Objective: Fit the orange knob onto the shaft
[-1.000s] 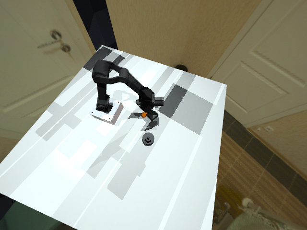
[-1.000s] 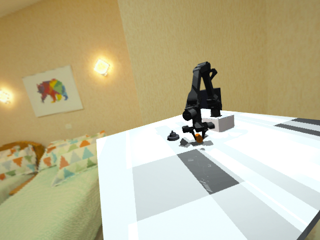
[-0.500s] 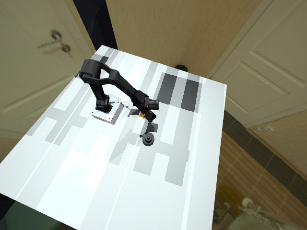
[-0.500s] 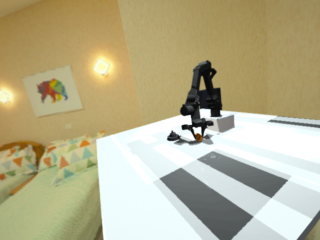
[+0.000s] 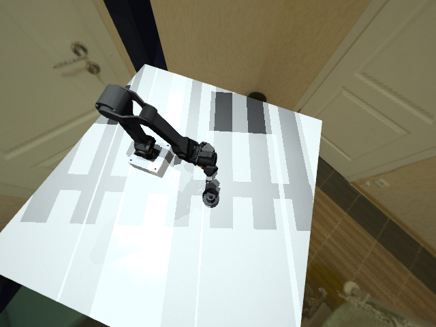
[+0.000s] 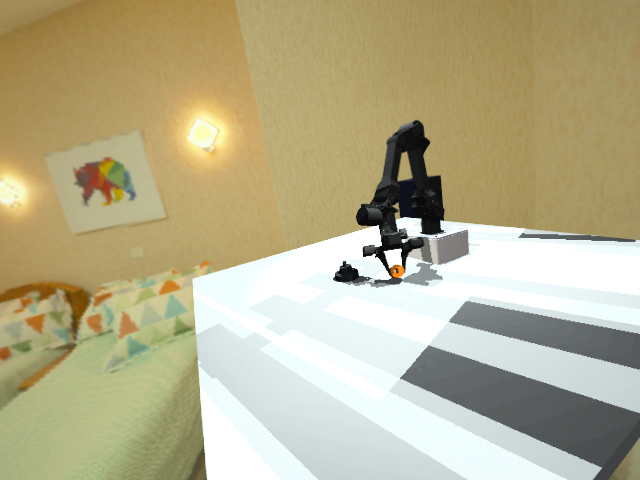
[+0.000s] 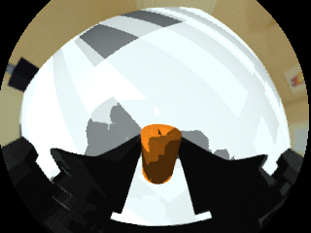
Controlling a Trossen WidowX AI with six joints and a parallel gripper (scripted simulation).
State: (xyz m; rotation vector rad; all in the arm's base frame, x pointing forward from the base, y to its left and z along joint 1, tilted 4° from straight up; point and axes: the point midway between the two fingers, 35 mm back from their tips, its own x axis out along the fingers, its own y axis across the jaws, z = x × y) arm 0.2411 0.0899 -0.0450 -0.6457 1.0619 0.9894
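The orange knob lies 10 mm behind my gripper tip and 20 mm to the right of it. Also, from my gripper tip: dark round pedestal (100 mm ahead, 170 mm to the right).
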